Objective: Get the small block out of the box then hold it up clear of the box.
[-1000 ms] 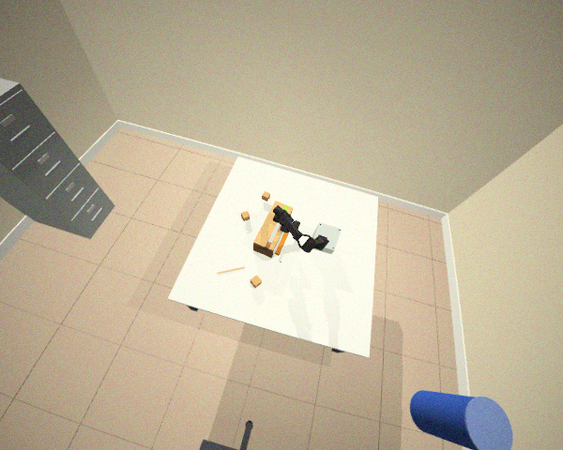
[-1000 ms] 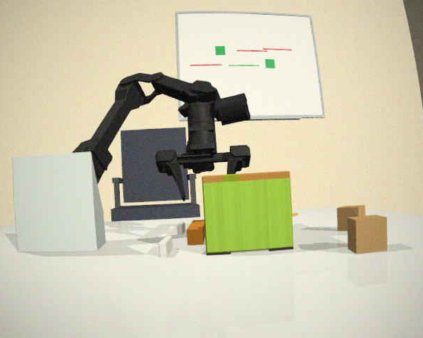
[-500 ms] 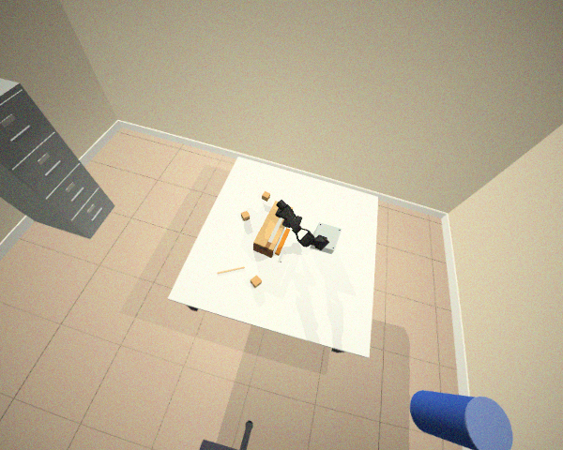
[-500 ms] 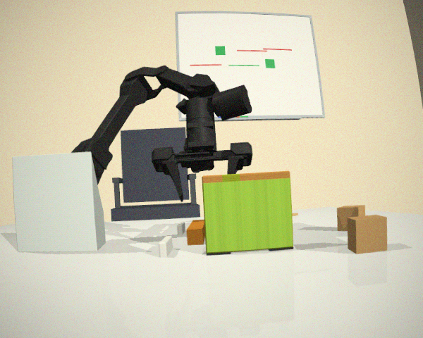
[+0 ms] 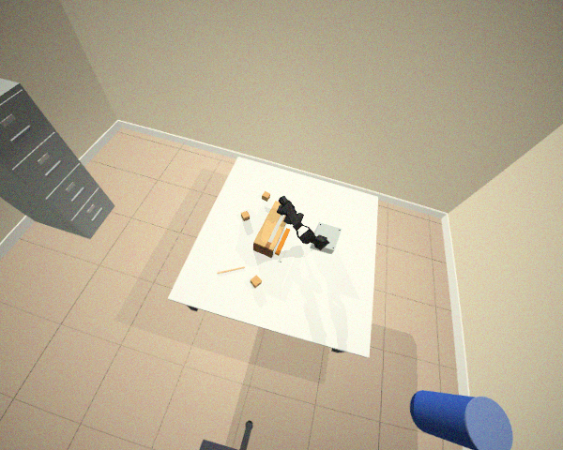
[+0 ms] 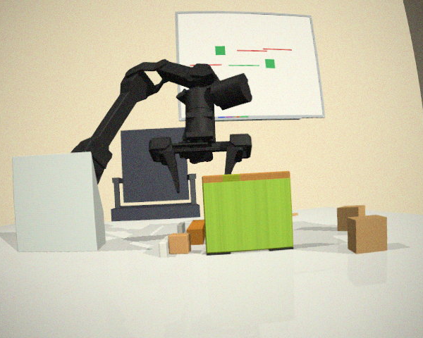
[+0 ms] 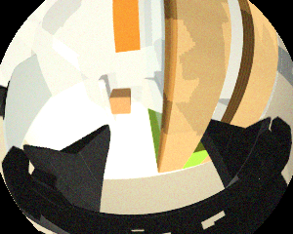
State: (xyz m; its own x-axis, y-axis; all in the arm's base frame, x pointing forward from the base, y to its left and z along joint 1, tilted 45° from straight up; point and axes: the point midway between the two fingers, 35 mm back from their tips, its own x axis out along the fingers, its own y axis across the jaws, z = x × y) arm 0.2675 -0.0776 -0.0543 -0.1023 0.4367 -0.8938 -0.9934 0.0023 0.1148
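The small tan block is 9 cm below my gripper tip, 4 cm behind it and 2 cm to the right of it. Also, from my gripper tip: box (12 cm to the left, 5 cm ahead, 4 cm below); then thin stick (49 cm to the left, 26 cm ahead, 10 cm below); then orange bar (17 cm to the left, 9 cm below, 1 cm behind).
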